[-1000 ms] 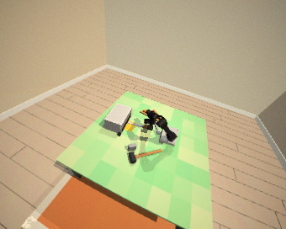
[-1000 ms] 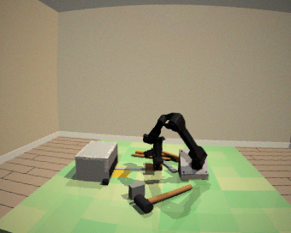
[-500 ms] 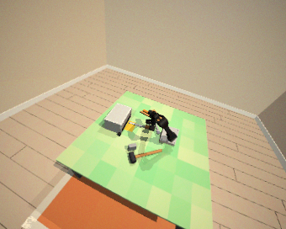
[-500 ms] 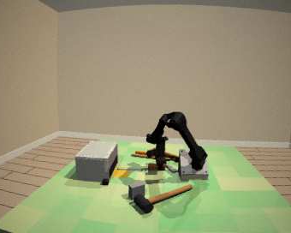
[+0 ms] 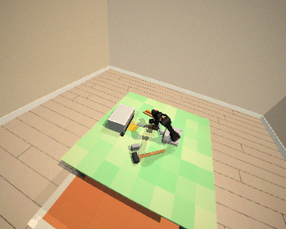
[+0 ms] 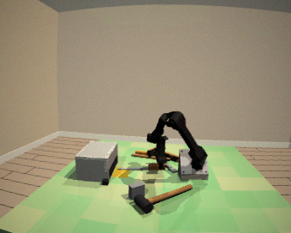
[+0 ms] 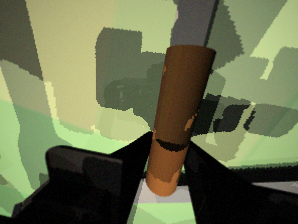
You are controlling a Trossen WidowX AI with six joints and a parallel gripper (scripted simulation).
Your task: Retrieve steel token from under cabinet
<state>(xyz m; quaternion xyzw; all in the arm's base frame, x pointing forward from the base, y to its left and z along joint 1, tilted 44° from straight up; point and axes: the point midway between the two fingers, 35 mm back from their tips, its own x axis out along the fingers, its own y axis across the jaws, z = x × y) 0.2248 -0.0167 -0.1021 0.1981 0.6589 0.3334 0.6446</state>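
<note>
Now: gripper tip 60 mm past the flat grey tool and 30 mm to the left of it. Also, from my gripper tip: small grey block 350 mm to the left, 100 mm ahead, 30 mm above; steel token 390 mm ahead, 100 mm to the left.
</note>
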